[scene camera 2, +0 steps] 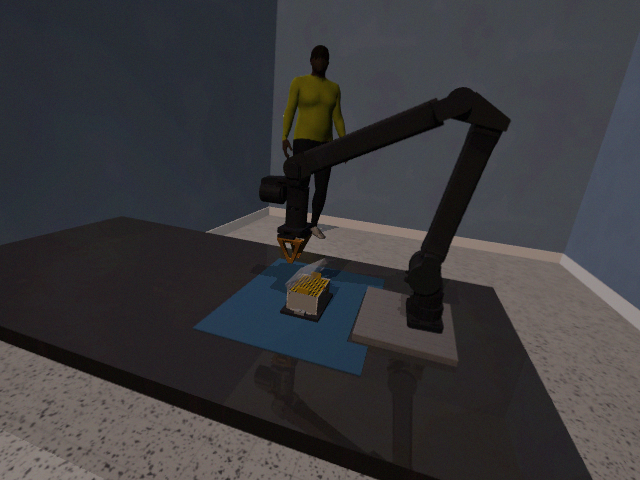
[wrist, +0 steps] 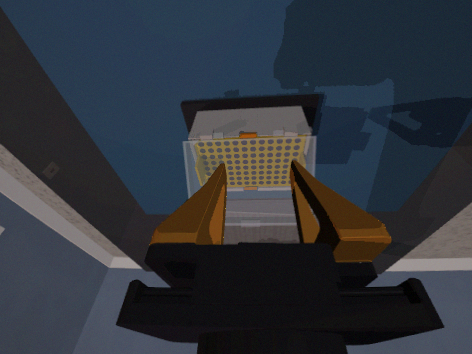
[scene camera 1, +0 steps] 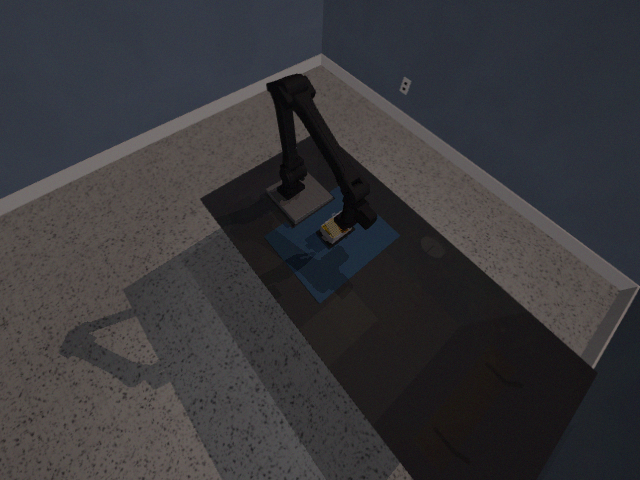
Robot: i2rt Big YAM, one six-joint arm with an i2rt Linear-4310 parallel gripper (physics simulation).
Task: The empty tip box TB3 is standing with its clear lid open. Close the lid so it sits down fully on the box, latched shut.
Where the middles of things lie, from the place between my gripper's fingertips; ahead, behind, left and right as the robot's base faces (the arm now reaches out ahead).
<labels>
Right now my hand is 50 mm past the clear lid (wrist: 259,193), 10 mm to the right of it and 30 mm above it.
</labels>
